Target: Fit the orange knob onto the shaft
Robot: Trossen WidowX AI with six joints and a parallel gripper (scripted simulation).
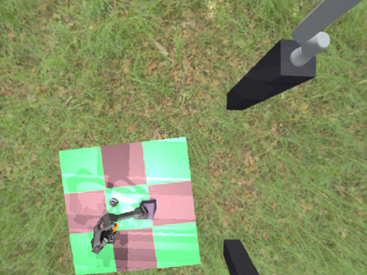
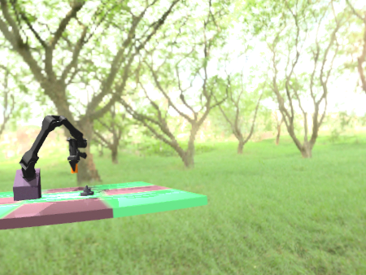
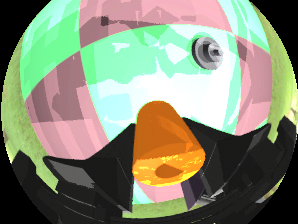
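Right now the dark pedestal is 90 mm ahead of my gripper tip, 140 mm to the right of it and 120 mm below it. The rest, counted from my gripper tip: orange knob: 20 mm above.
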